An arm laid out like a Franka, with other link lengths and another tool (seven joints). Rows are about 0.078 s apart.
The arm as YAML. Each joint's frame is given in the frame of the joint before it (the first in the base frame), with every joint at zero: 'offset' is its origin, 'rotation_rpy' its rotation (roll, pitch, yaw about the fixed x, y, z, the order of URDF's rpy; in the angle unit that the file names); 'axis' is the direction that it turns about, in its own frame. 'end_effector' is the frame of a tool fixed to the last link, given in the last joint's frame.
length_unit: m
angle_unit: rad
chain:
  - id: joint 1
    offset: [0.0, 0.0, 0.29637]
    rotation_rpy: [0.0, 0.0, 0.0]
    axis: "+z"
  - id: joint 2
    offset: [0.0, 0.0, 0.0]
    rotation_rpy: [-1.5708, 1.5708, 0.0]
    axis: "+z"
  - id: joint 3
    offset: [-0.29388, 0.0, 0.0]
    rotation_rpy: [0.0, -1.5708, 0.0]
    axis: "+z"
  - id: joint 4
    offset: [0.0, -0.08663, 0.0]
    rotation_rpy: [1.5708, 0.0, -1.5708]
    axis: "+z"
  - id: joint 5
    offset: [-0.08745, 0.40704, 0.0]
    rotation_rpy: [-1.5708, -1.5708, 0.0]
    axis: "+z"
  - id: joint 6
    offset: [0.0, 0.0, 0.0]
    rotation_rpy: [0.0, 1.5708, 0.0]
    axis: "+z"
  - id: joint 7
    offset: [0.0, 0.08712, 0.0]
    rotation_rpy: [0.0, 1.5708, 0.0]
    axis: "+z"
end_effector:
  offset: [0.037, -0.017, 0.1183]
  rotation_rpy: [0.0, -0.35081, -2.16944]
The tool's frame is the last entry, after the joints.
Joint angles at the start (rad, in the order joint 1, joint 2, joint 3, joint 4, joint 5, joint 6, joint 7):
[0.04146, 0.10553, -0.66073, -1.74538, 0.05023, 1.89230, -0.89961]
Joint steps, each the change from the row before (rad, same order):
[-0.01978, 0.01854, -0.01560, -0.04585, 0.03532, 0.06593, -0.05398]
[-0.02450, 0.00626, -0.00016, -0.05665, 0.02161, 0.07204, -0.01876]
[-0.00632, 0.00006, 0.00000, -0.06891, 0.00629, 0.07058, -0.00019]
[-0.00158, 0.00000, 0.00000, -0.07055, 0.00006, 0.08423, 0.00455]
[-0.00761, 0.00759, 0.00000, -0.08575, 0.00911, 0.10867, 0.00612]
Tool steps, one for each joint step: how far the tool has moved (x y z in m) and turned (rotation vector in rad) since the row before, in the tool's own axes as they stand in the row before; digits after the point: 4 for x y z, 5 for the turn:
[0.0266, -0.0029, 0.0182, 0.00403, -0.01686, -0.00635]
[0.0230, 0.0016, 0.0183, 0.01706, -0.01161, 0.01443]
[0.0158, 0.0073, 0.0232, 0.00745, -0.00137, 0.01406]
[0.0137, 0.0083, 0.0234, 0.01773, 0.00439, 0.00722]
[0.0199, 0.0122, 0.0292, 0.02615, 0.00487, 0.01897]

